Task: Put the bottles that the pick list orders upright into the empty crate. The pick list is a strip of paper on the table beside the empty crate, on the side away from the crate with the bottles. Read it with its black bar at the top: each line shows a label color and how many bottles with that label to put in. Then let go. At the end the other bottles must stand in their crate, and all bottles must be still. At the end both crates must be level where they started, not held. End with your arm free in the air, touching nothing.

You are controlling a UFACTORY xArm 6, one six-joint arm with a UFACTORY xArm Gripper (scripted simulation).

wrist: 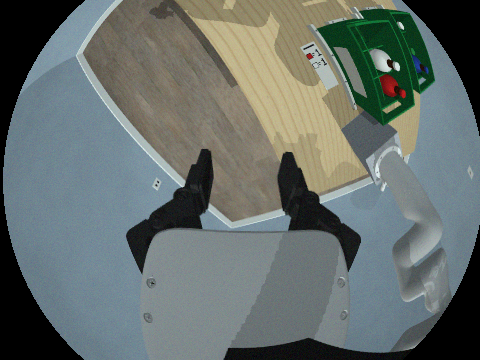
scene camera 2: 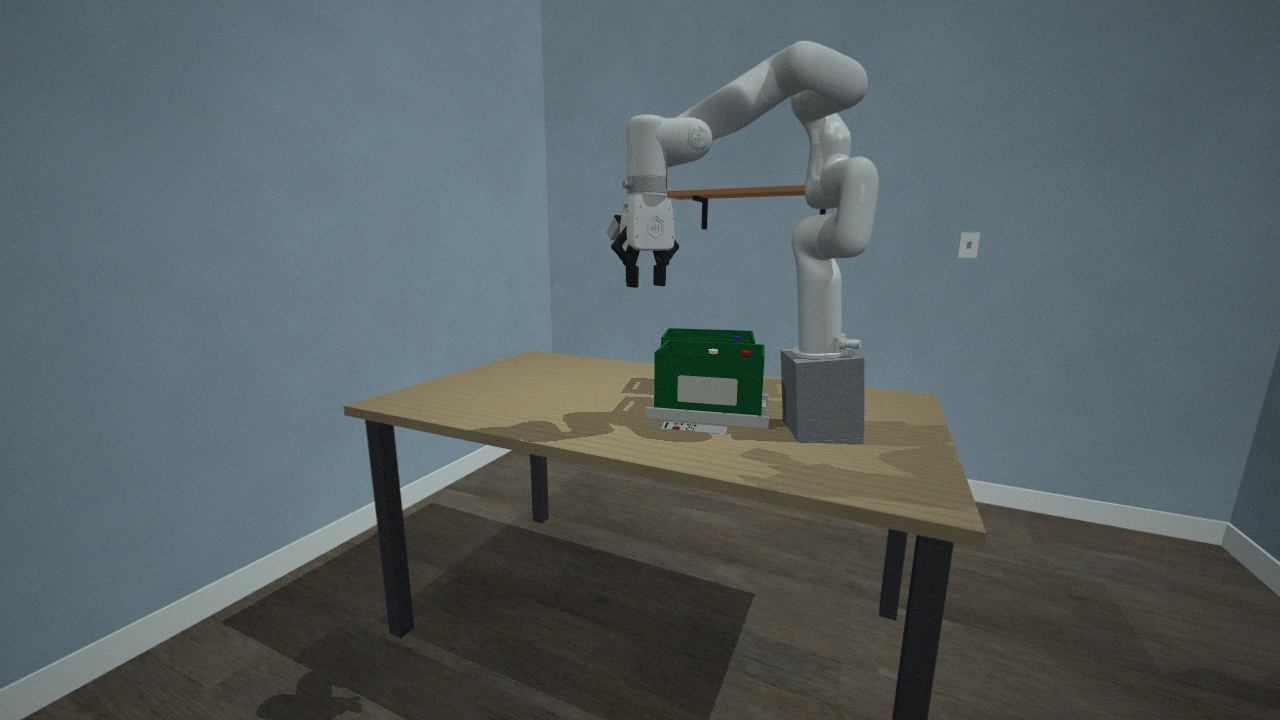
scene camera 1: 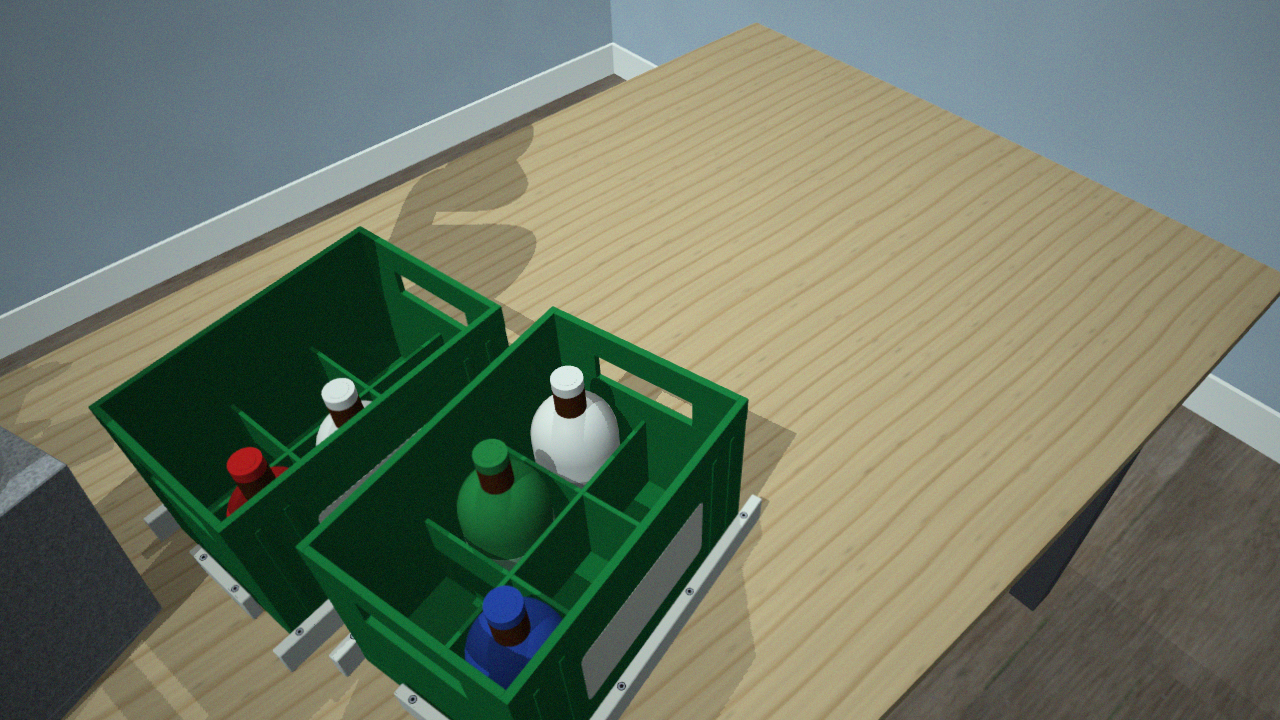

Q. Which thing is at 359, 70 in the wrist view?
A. A green crate.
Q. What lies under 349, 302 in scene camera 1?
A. A green crate.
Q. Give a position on a green crate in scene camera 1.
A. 672, 487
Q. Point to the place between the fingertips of my gripper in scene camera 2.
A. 646, 286
